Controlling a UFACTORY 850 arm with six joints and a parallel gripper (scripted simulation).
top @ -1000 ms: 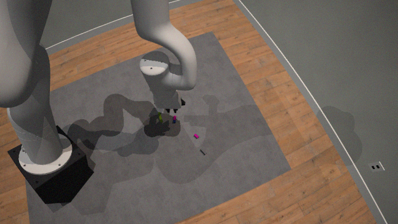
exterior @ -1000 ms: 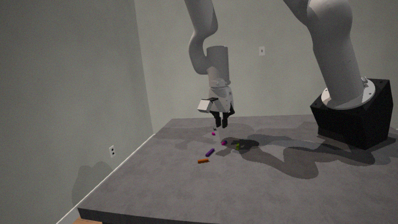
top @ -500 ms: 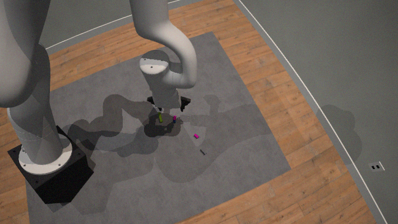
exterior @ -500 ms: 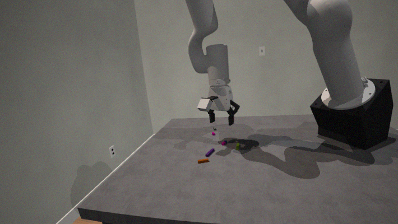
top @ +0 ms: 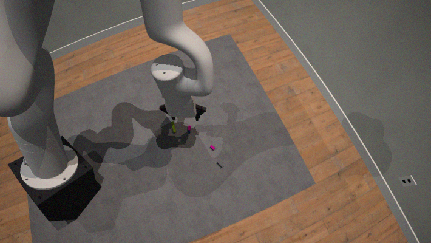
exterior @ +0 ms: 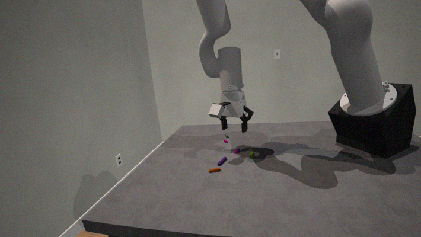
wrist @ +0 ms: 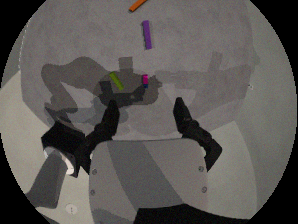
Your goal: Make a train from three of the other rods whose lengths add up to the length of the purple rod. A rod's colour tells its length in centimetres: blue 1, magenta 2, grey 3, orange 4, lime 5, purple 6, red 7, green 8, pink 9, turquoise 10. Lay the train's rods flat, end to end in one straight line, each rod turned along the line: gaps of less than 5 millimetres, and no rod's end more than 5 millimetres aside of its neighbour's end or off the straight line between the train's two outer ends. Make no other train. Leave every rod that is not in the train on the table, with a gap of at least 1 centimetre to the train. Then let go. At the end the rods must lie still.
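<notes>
Now: hand 11 cm short of the grey rod, 18 cm to the left of it and 11 cm above it. Also, from my hand: blue rod 2 cm to the right, 11 cm below; lime rod 7 cm behind, 1 cm to the left, 11 cm below; purple rod 2 cm ahead, 9 cm to the left, 11 cm below.
</notes>
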